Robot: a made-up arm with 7 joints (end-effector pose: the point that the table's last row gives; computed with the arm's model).
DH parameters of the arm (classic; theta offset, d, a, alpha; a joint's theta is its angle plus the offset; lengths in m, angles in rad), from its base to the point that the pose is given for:
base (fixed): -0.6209 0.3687 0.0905 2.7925
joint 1: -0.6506 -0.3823 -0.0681 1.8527
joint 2: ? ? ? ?
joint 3: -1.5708 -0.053 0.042 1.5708
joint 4: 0 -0.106 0.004 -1.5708
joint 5: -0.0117 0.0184 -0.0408 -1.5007
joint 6: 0 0.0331 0.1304 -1.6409
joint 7: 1.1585 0 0.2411 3.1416
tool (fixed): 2.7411 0.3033 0 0
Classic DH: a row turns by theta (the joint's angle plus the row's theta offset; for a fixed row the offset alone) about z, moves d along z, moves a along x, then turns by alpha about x.
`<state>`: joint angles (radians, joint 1 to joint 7).
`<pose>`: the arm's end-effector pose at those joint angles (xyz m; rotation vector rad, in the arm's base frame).
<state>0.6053 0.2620 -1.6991 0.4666 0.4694 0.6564 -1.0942</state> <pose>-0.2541 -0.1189 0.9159 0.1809 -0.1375 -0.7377</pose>
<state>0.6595 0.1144 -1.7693 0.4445 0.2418 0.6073 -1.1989</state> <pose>-0.2496 0.0173 0.9024 0.0028 -0.2812 -0.9266</pose>
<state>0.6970 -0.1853 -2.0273 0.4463 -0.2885 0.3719 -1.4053</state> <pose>-0.0879 0.2404 0.9357 -0.0996 -0.3257 -1.5146</pose>
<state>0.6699 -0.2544 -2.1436 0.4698 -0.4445 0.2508 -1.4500</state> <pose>-0.0245 0.2513 0.9951 0.0223 -0.2355 -1.7112</pose>
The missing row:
joint 2: -0.2087 -0.0927 0.219 1.5708
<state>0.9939 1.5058 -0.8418 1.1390 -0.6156 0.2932 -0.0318</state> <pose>0.3467 0.0123 0.6065 -1.0807 1.6403 -1.1534</pose>
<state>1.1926 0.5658 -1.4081 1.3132 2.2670 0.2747 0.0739</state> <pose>-0.1064 -0.5226 0.6439 1.3414 1.0241 -0.4074</pose>
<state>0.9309 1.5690 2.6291 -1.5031 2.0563 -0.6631 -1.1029</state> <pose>0.5099 0.2862 0.3796 -1.1676 2.4859 0.0462</pose>
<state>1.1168 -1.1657 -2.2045 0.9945 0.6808 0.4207 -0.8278</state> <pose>-0.3042 0.2499 0.6765 0.2971 -1.2349 -1.1735</pose>
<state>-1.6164 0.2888 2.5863 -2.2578 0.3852 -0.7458 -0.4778</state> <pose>-0.2588 0.2706 0.4041 -0.4015 -1.4483 -0.8229</pose>
